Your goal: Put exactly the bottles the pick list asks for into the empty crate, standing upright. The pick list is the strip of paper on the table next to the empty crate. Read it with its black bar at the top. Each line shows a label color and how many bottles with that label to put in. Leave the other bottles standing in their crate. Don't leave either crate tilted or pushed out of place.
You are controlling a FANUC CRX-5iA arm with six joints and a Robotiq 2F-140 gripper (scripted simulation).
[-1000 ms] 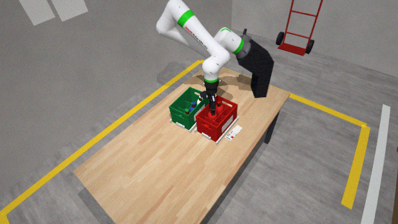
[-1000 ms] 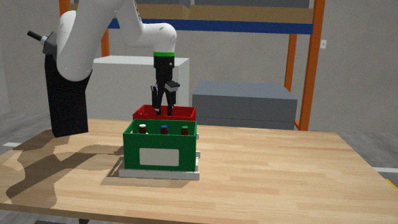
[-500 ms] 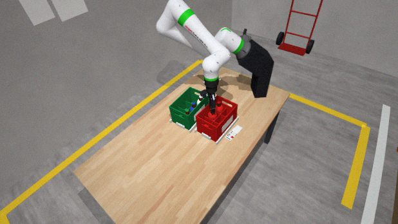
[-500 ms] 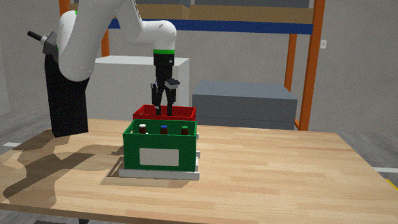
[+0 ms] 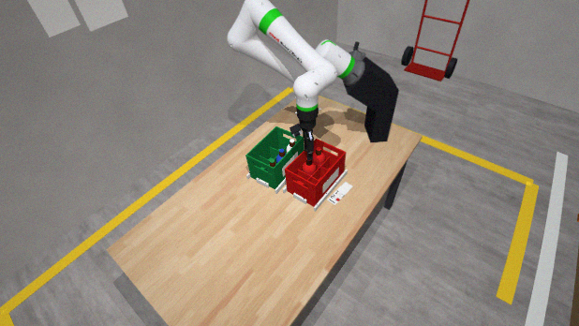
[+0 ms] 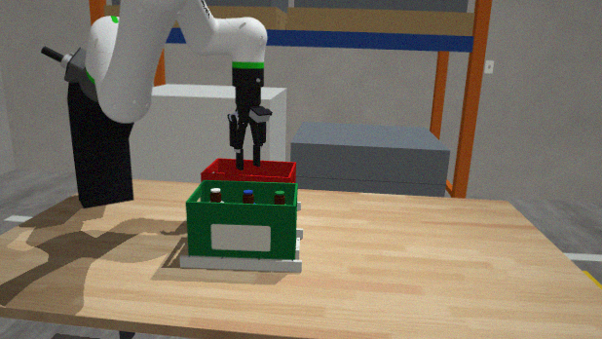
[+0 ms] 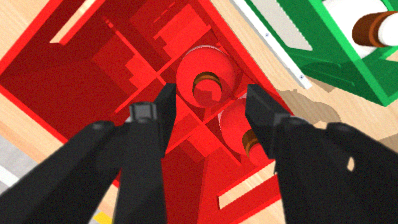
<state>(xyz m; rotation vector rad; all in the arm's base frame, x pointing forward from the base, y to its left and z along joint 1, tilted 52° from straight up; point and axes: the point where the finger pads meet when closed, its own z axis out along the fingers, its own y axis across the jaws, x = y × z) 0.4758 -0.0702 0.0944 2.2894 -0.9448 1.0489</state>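
Now: hand 13 cm to the left of the white-capped bottle, 13 cm above it and 10 cm past it. Round my hand: blue-label bottle 15 cm to the right, 13 cm below, 1 cm behind; then red crate 13 cm below, 4 cm to the left, 1 cm ahead; then red-capped bottle 13 cm below, 8 cm behind, 3 cm to the left.
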